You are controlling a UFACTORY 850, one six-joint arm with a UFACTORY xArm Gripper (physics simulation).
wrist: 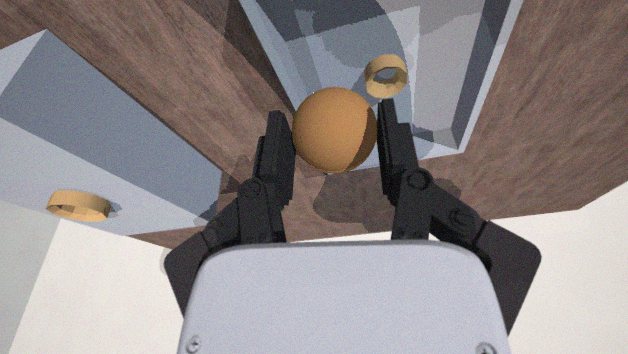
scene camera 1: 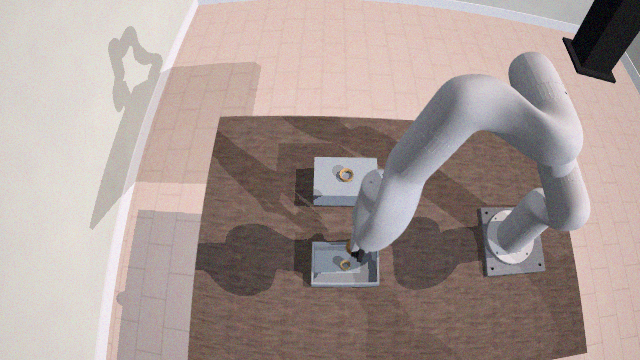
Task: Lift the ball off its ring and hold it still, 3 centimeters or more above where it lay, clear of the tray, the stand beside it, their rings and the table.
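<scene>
The orange ball (scene camera 1: 349, 245) (wrist: 334, 130) is held between the two black fingers of my gripper (scene camera 1: 355, 253) (wrist: 332, 123), which is shut on it. In the scene view the arm hides most of the ball and the fingers. The ball hangs above the grey tray (scene camera 1: 345, 285) (wrist: 492, 75), near the tray's wall on the stand side. A ring (scene camera 1: 345, 269) (wrist: 384, 92) lies empty on the tray floor, apart from the ball. The light grey stand (scene camera 1: 325, 185) (wrist: 30, 165) bears another empty ring (scene camera 1: 346, 181) (wrist: 92, 213). The ball's exact height is hard to tell.
The stand is a separate block on the brown wooden table (scene camera 1: 260, 325) (wrist: 560, 100), beyond the tray in the scene view. The arm reaches in from its base plate (scene camera 1: 515, 270) on the right and passes over the stand's right corner.
</scene>
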